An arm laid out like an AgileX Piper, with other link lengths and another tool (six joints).
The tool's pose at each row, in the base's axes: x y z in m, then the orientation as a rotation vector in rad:
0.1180 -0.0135 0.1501 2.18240 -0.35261 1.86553
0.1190 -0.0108 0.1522 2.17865 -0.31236 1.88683
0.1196 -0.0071 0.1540 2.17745 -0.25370 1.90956
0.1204 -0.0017 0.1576 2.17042 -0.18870 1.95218
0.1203 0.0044 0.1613 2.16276 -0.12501 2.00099
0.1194 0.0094 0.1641 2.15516 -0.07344 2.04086
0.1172 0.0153 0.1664 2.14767 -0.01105 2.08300
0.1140 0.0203 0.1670 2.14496 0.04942 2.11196
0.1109 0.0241 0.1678 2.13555 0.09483 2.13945
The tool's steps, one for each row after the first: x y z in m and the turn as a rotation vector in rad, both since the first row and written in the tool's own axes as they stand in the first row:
0.0022 -0.0028 -0.0003 0.02347 0.01528 -0.01476
0.0040 -0.0064 -0.0013 0.05656 0.03145 -0.03784
0.0075 -0.0117 -0.0029 0.10003 0.05953 -0.05587
0.0110 -0.0173 -0.0056 0.14695 0.08984 -0.06882
0.0135 -0.0216 -0.0086 0.18509 0.11477 -0.07846
0.0153 -0.0263 -0.0130 0.22980 0.14099 -0.09127
0.0153 -0.0299 -0.0178 0.27006 0.15880 -0.10696
0.0156 -0.0324 -0.0221 0.29991 0.17811 -0.11768

